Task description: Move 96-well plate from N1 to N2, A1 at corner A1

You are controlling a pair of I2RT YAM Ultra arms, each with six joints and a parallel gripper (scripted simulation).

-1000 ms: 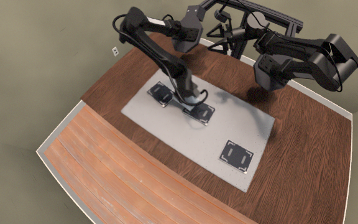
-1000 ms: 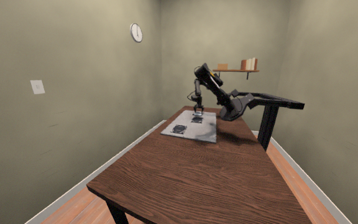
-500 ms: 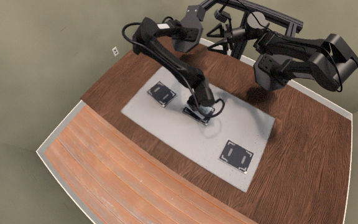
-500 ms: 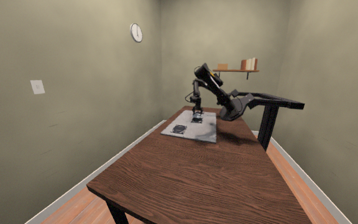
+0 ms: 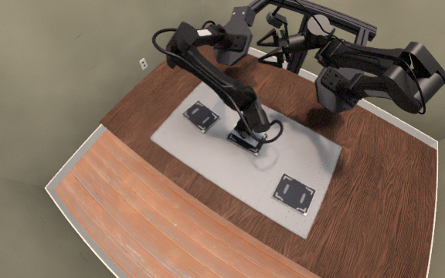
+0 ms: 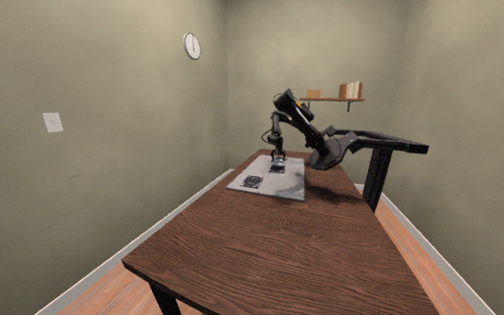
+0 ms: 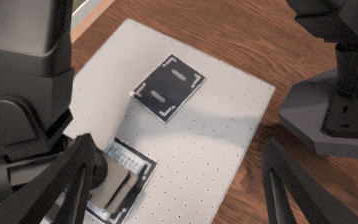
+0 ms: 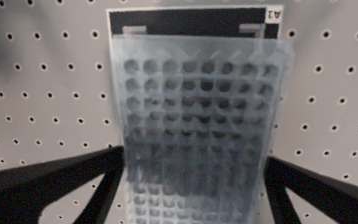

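The black plate nest lies 7 cm below my right hand and 1 cm to the left of it. The rest, counted from my right hand: clear 96-well plate: 1 cm below; white corner label: 8 cm to the left, 6 cm below, 5 cm ahead.
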